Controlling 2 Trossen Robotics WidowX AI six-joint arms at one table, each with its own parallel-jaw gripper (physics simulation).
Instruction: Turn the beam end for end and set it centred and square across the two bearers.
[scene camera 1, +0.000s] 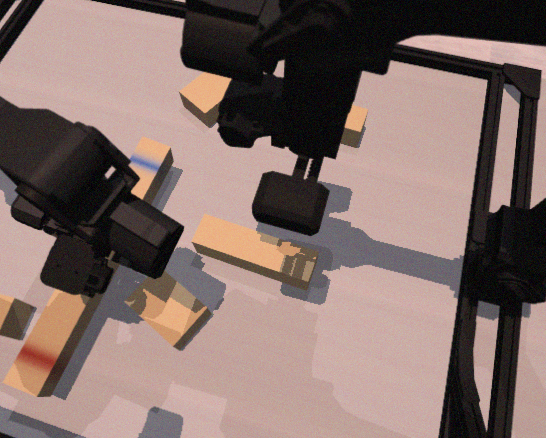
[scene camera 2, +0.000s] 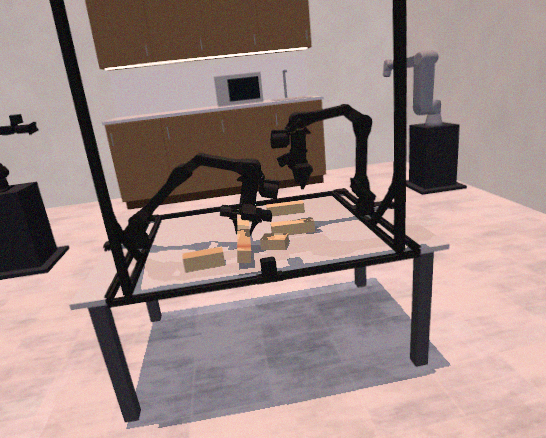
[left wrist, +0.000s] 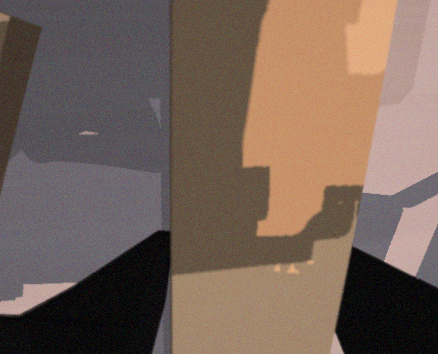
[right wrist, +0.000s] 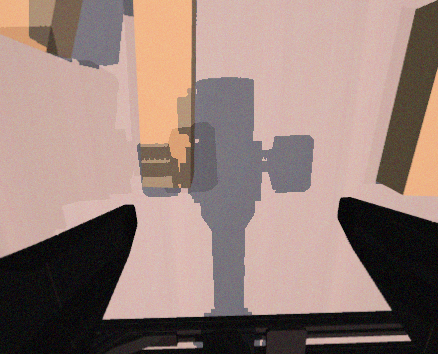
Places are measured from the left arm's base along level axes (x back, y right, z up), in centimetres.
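Pixels of known places: left gripper, between the fingertips: (left wrist: 243, 246); right gripper, between the fingertips: (scene camera 1: 303, 179) (scene camera 2: 299, 186) (right wrist: 237, 210); left arm's base, origin of its link: (scene camera 2: 139, 245); right arm's base, origin of its link: (scene camera 1: 494, 280) (scene camera 2: 365, 212) (right wrist: 228, 350).
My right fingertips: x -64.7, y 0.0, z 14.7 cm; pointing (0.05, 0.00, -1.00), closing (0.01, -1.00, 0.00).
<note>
Ahead of a thing's pixels: the offset from my right fingertips to its top centre.
The beam @(dz -9.7, dx +24.6, dy +12.2 cm) (scene camera 1: 65, 320) (scene camera 2: 244, 253) (left wrist: 310, 110) is a long light-wood bar that appears to lie low at the table. Its red band is at the near end in scene camera 2, its blue band at the far end. My left gripper (scene camera 1: 107, 255) (scene camera 2: 244, 229) (left wrist: 243, 246) is shut on the beam between the bands, a finger on each side. My right gripper (scene camera 2: 302, 185) (right wrist: 237, 210) is open and empty, above the table. A plain block @(dz -12.2, dx +5.1, dy +5.0 cm) (scene camera 1: 255, 250) (scene camera 2: 292, 227) (right wrist: 165, 75) lies below it to one side. I cannot tell which plain blocks are the bearers.
An angled block @(dz -12.8, dx +13.8, dy +15.6 cm) (scene camera 1: 172, 312) (scene camera 2: 275, 242) lies close beside the beam. Other blocks @(dz -11.6, dx +39.1, dy +23.3 cm) (scene camera 1: 10, 315) (scene camera 2: 204, 260) @(dz -12.8, dx +20.1, dy -19.6 cm) (scene camera 1: 205, 95) @(dz -12.2, dx +3.5, dy -19.5 cm) (scene camera 1: 355, 122) lie around. A black frame (scene camera 1: 445, 65) (scene camera 2: 200, 288) borders the table.
</note>
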